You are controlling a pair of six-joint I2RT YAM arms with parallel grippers.
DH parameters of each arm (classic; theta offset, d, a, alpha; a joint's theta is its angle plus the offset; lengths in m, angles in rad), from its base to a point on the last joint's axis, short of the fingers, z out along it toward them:
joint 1: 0 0.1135 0.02 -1.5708
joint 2: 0 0 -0.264 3.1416
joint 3: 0.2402 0 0.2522 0
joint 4: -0.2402 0 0.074 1.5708
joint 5: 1.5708 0 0 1.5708
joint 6: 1.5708 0.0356 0 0
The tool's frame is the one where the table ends.
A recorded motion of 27 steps. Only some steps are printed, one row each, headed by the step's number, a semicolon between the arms.
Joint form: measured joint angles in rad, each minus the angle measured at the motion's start. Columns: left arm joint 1, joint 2, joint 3, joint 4, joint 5, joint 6; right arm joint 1, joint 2, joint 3, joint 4, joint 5, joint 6.
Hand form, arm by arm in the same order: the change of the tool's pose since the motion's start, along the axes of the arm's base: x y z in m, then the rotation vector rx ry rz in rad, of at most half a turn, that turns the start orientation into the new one. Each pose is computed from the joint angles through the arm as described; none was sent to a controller.
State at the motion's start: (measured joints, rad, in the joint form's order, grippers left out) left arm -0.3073 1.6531 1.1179 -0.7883 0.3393 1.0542; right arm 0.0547 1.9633 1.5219 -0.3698 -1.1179 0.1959
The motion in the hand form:
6: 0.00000 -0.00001 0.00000 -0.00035 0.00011 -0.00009; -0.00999 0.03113 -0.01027 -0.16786 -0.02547 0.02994
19: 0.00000 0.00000 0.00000 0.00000 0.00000 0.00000; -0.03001 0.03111 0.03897 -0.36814 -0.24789 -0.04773
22: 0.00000 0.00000 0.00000 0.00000 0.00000 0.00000; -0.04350 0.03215 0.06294 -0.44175 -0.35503 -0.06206
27: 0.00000 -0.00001 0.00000 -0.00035 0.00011 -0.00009; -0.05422 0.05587 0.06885 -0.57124 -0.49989 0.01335
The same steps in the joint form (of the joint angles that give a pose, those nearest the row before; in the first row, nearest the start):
6: 0.0000 0.0000 0.0000 0.0000 0.0004 0.0000; 0.0816 0.0000 0.0004 -0.1106 0.1629 -0.1385
19: 0.0000 0.0000 0.0000 0.0000 0.0000 0.0000; 0.1015 -0.1419 0.0004 -0.1488 0.3891 -0.2670
22: 0.0000 0.0000 0.0000 0.0000 0.0000 0.0000; 0.1148 -0.2121 0.0004 -0.1690 0.4666 -0.3345
27: 0.0000 0.0000 0.0000 0.0000 0.0004 0.0000; 0.1885 -0.2354 0.0011 -0.1877 0.5810 -0.4864

